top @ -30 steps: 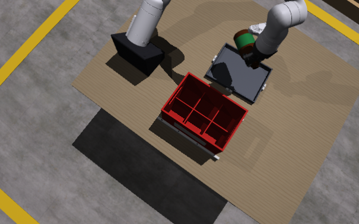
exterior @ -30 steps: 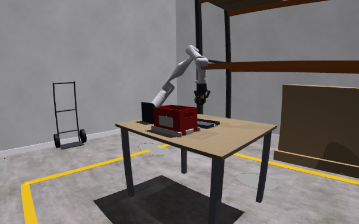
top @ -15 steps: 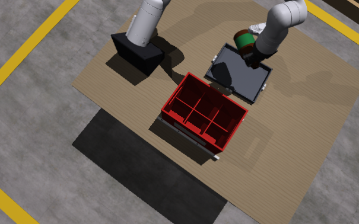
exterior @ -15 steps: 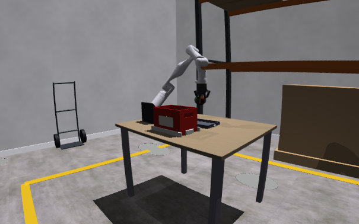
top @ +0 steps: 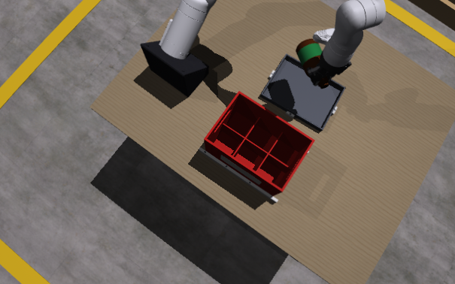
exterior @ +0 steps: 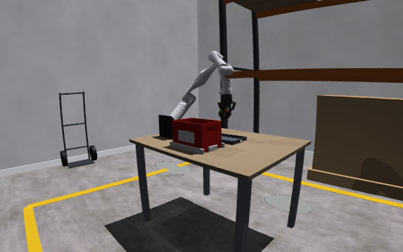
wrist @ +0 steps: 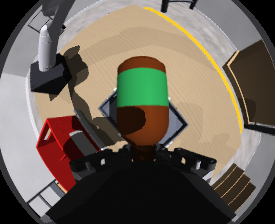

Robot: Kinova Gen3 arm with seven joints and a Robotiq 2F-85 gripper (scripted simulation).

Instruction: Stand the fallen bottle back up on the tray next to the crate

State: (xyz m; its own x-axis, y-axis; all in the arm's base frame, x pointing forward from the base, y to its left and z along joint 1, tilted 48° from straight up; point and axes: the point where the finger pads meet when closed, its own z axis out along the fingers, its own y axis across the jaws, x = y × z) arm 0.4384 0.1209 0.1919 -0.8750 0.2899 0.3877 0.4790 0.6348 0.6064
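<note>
Right now my hand is 40 mm past the bottle, 20 mm to the right of it and 10 mm above it. From my hand the other things lie so: tray (30 mm behind, 20 mm to the left, 190 mm below); then red crate (10 mm behind, 270 mm to the right, 120 mm below).
</note>
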